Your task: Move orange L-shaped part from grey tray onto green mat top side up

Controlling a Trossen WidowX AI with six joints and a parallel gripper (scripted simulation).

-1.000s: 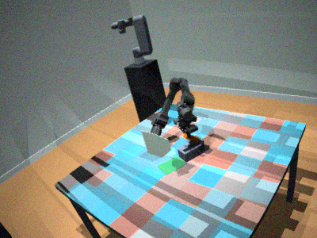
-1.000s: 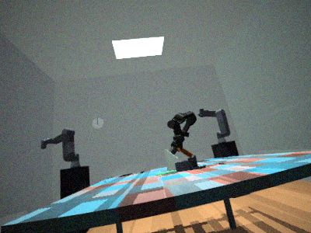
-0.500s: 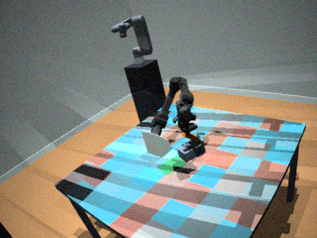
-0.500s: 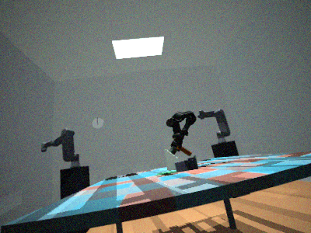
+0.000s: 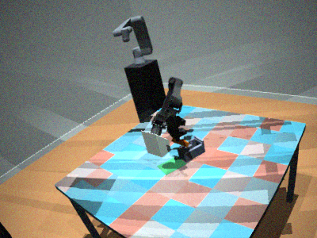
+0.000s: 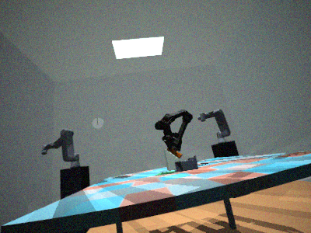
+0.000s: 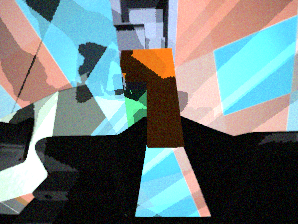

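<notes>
Now: gripper tip 17 cm above the green mat, 5 cm to the left of it and 4 cm past it. The rest, counted from my gripper tip: orange L-shaped part (4 cm to the left, 3 cm below).
</notes>
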